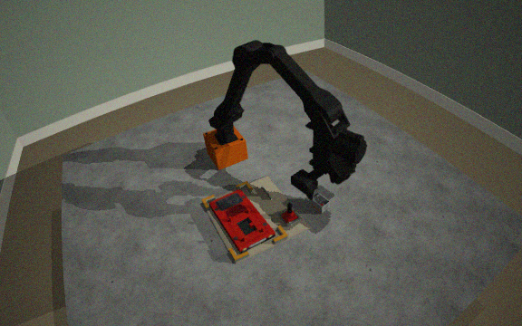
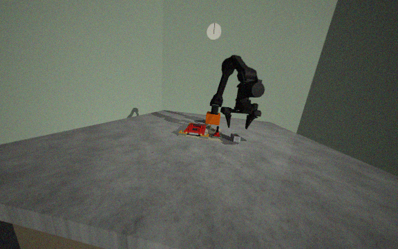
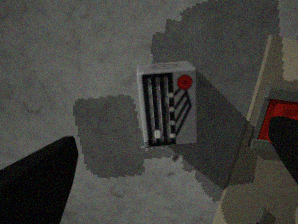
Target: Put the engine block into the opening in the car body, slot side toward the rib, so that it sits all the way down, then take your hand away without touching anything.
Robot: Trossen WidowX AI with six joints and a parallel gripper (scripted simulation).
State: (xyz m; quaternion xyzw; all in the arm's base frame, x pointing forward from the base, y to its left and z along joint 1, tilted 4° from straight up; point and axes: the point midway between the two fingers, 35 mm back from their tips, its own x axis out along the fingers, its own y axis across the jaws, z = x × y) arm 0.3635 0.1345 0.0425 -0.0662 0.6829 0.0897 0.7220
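My gripper tip is now 60 mm above the engine block.
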